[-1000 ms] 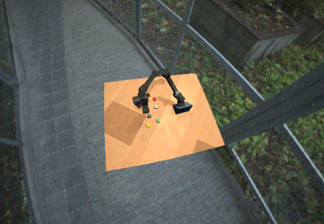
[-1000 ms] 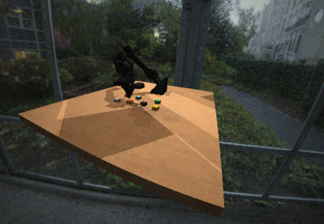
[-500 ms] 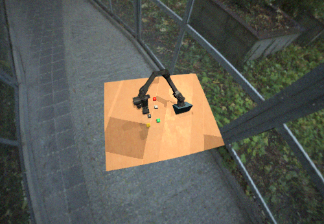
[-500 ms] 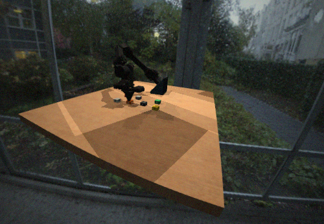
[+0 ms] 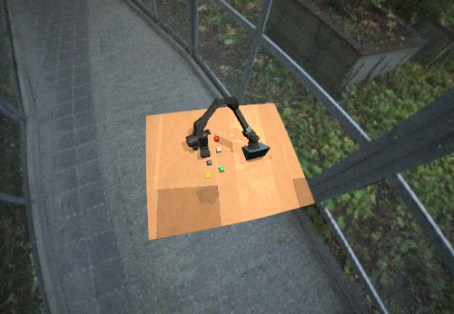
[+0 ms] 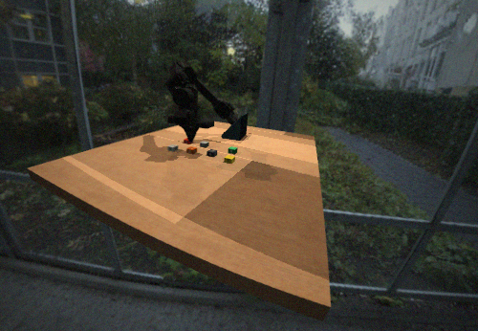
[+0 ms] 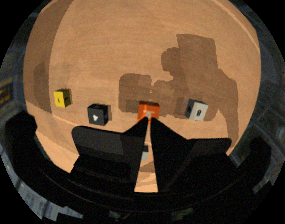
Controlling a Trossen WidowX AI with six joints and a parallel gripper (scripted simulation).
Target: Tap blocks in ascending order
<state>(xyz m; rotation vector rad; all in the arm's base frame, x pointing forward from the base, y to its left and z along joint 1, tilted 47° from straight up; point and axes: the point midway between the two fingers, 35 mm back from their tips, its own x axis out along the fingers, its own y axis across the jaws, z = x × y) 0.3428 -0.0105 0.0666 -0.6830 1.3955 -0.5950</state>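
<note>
My gripper tip is now 10 mm past the orange block and 40 mm above it. The rest, counted from my gripper tip: black block 30 mm behind, 90 mm to the left, 40 mm below; then grey block 110 mm behind, 40 mm below; then white block 10 mm ahead, 90 mm to the right, 40 mm below.
</note>
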